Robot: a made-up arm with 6 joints.
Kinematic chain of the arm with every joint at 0, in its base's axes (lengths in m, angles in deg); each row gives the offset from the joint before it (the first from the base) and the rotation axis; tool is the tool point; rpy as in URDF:
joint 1: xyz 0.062 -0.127 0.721 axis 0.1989 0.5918 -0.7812
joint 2: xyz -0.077 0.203 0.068 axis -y
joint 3: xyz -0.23 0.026 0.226 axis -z
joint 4: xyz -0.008 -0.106 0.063 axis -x
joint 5: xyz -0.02 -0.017 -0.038 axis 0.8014 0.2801 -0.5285
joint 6: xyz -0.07 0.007 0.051 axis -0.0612 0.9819 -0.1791
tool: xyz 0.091 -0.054 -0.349 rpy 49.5 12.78 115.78
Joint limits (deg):
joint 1: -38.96..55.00
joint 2: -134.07..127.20
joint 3: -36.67..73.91
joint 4: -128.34..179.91
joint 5: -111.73..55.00
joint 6: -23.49..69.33
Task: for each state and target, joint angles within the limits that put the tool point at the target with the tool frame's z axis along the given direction. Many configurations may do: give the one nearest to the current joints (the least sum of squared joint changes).
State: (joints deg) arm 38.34 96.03 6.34 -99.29 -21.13 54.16
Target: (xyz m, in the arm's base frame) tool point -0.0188 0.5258 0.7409 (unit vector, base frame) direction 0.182 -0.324 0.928
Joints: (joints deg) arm 49.95 62.17 -8.73 -113.62 -32.38 37.46
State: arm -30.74 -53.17 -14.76 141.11 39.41 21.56
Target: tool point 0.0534 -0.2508 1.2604 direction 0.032 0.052 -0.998
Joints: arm -2.32 -83.80 -29.26 97.47 47.71 65.86
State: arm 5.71 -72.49 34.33 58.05 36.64 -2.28
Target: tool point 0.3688 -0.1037 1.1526 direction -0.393 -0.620 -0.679
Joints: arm 49.72 -100.58 57.82 44.76 55.00 6.08
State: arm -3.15 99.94 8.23 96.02 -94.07 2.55
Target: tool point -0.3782 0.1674 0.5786 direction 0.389 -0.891 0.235
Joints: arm 10.16 125.58 -12.54 104.44 -110.55 5.68
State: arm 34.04 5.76 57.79 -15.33 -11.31 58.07
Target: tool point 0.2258 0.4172 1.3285 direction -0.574 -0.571 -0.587
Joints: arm 49.05 -31.72 73.04 12.71 1.52 62.11
